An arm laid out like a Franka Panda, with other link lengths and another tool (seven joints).
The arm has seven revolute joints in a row. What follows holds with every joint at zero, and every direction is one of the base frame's.
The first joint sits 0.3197 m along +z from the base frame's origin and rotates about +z.
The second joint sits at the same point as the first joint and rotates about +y.
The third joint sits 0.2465 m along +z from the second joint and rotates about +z.
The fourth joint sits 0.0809 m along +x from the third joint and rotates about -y.
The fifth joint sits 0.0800 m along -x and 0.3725 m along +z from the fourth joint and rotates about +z.
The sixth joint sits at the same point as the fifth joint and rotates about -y.
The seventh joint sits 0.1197 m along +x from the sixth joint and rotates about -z.
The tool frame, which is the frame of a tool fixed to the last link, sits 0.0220 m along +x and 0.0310 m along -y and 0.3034 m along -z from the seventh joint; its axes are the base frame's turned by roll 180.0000, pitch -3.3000 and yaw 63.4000 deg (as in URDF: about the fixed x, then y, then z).
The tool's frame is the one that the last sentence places.
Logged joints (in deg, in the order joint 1, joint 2, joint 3, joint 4, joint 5, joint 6, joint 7), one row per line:
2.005, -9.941, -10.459, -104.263, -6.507, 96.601, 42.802
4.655, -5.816, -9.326, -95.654, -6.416, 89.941, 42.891
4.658, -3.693, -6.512, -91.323, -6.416, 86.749, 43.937
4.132, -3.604, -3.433, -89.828, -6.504, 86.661, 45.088
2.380, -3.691, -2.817, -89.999, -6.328, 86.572, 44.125
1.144, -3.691, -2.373, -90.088, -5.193, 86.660, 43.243
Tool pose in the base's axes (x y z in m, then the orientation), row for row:
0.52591, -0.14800, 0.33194, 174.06, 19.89, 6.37
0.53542, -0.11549, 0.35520, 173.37, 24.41, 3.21
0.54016, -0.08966, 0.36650, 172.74, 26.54, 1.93
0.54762, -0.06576, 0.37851, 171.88, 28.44, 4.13
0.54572, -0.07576, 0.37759, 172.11, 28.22, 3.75
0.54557, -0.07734, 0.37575, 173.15, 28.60, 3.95
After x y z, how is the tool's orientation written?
As a rotation vector, in degrees.
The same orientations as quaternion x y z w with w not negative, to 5 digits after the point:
0.99205, 0.11336, 0.03631, 0.04093
0.98917, 0.13927, 0.01831, 0.04267
0.98732, 0.15169, 0.01103, 0.04556
0.98507, 0.16299, 0.02367, 0.05002
0.98544, 0.16158, 0.02147, 0.04843
0.98563, 0.16280, 0.02248, 0.03891

